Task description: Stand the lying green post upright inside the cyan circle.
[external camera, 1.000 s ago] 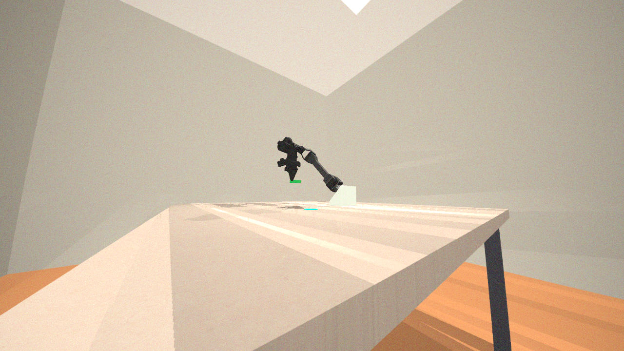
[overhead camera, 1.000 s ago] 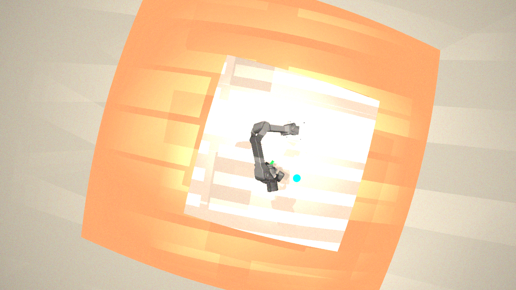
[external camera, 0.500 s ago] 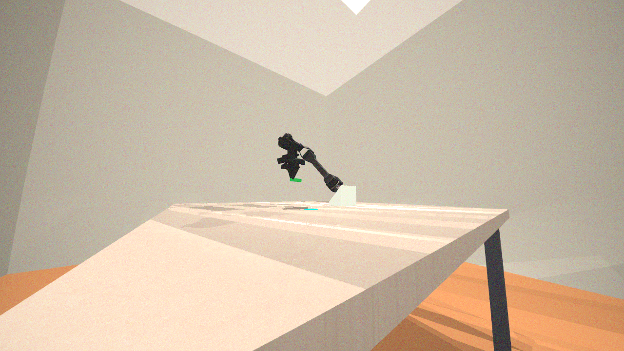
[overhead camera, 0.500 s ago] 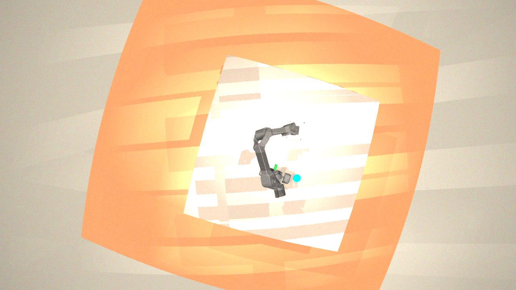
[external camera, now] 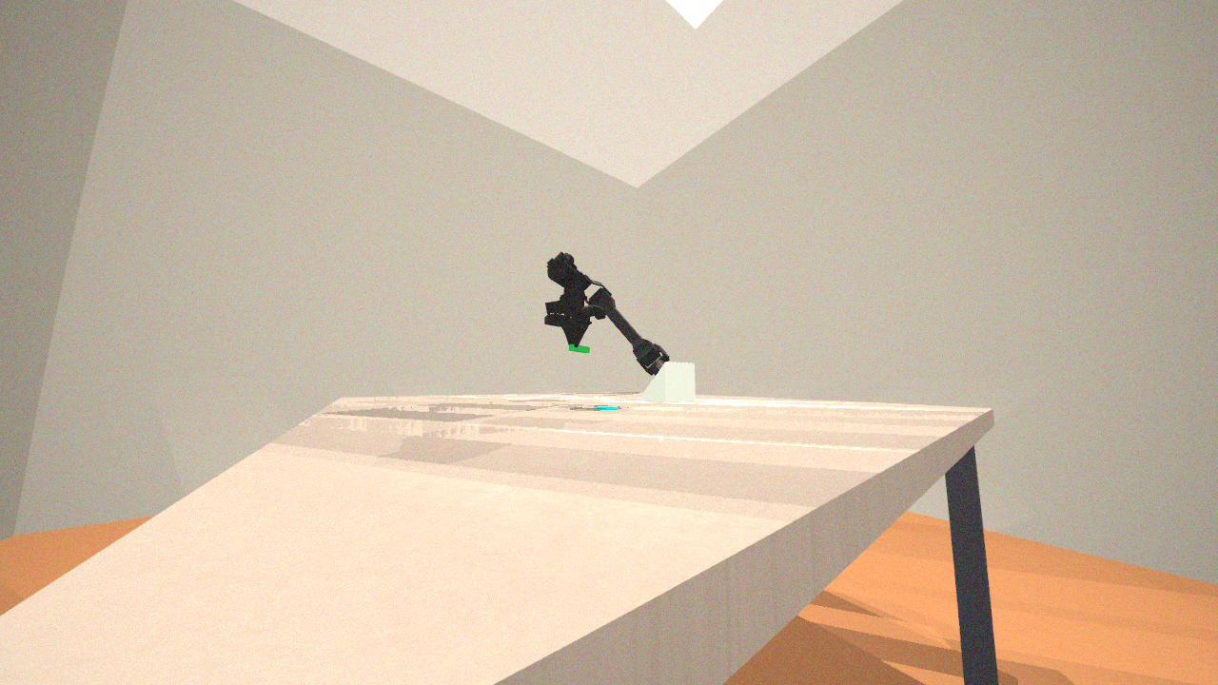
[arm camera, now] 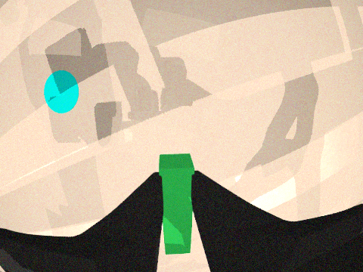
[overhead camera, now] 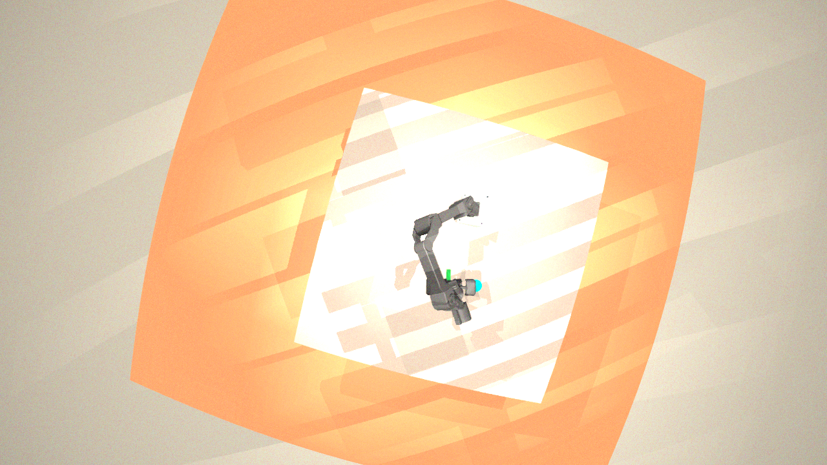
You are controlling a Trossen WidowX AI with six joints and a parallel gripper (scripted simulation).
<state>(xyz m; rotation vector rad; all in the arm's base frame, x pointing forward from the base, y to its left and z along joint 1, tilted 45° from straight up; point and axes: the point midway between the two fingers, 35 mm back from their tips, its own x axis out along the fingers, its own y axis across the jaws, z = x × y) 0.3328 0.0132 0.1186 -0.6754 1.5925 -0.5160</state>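
My gripper tip is now 2 cm past the green post. Also, from my gripper tip: cyan circle 16 cm to the left, 15 cm below, 2 cm ahead.
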